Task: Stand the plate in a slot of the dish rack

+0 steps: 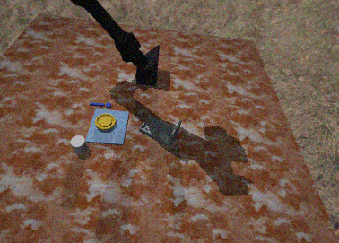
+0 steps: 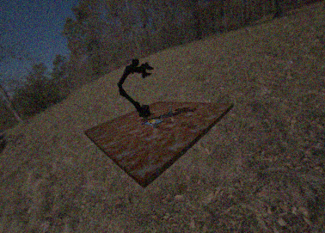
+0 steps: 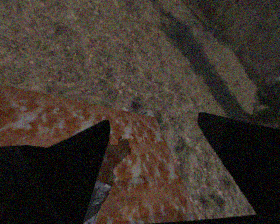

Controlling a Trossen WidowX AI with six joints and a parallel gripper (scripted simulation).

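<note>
The yellow plate is 490 mm below my gripper tip, 190 mm to the right of it and 50 mm ahead of it. From my gripper tip the other things lie so: grey dish rack (490 mm below, 60 mm ahead, 10 mm to the left); small blue spoon (510 mm below, 220 mm to the right, 40 mm behind); white cylindrical cup (490 mm below, 250 mm to the right, 160 mm ahead).
</note>
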